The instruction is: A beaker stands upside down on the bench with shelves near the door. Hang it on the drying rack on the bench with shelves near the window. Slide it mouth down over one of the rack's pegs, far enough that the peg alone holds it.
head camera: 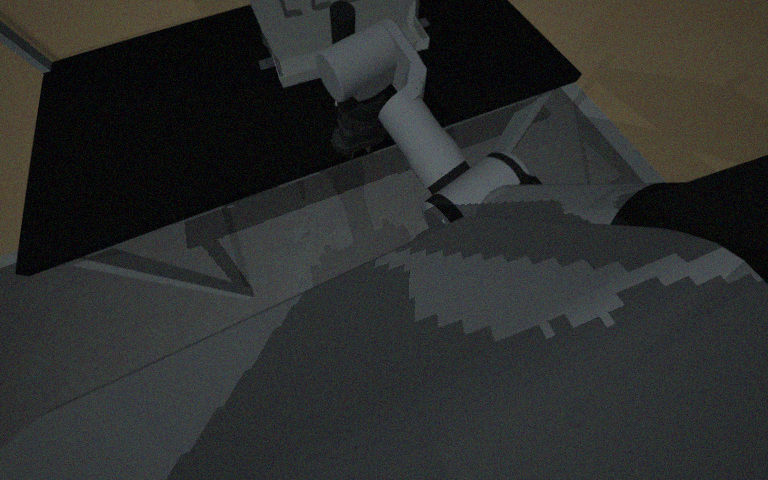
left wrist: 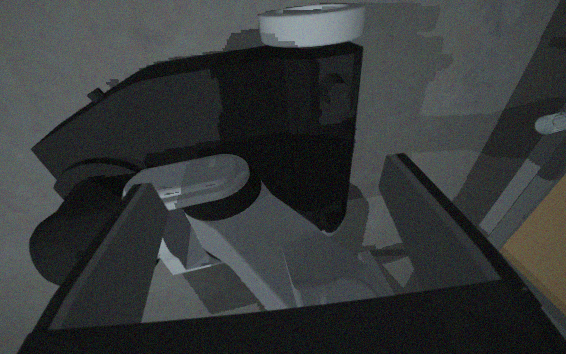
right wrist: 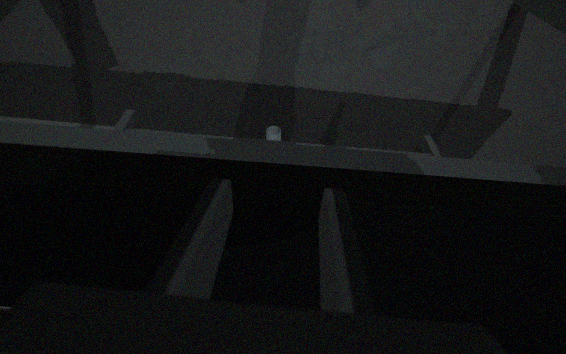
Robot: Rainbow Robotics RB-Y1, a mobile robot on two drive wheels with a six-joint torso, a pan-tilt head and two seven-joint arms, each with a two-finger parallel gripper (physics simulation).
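Places are measured from the robot's base along level axes (x ahead, y left, z up), in millimetres.
Pixels of known places: left gripper, fingertip midpoint: (left wrist: 270, 184); right gripper, fingertip midpoint: (head camera: 358, 152) (right wrist: 276, 199).
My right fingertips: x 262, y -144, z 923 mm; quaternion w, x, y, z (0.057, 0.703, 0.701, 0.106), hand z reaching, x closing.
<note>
For each thing: its top centre in the pictures, then the offset to it from my right fingertips. "spot": a spot on its surface instead. Level surfaces: height alone.
- black bench, surface height: dz -8 mm
- small pale cylinder, top centre: (right wrist: 273, 142) (left wrist: 562, 127) dz -852, dx +752, dy -21 mm
- bench's grey front rail, surface spot: (right wrist: 310, 154) spot: dz -82, dx +53, dy +26 mm
The drying rack (head camera: 300, 42) stands on the black bench (head camera: 169, 124) (right wrist: 440, 240) at the top of the head view; its lower part and a few peg shapes show. A small pale cylinder (right wrist: 273, 133), which looks like the beaker, shows past the bench edge against the floor in the right wrist view; its lower end is hidden by the edge. My right gripper (head camera: 355, 151) (right wrist: 276, 199) is partly open and empty, low over the bench near its front edge and in front of the rack. My left gripper (left wrist: 270, 184) is wide open and empty, away from the bench.
The bench's grey front rail (right wrist: 310, 154) crosses the right wrist view. A slanting bench leg (head camera: 223, 266) stands below the bench at the left of the head view. My dark base (left wrist: 285, 100) and a white round part (left wrist: 312, 27) show in the left wrist view.
</note>
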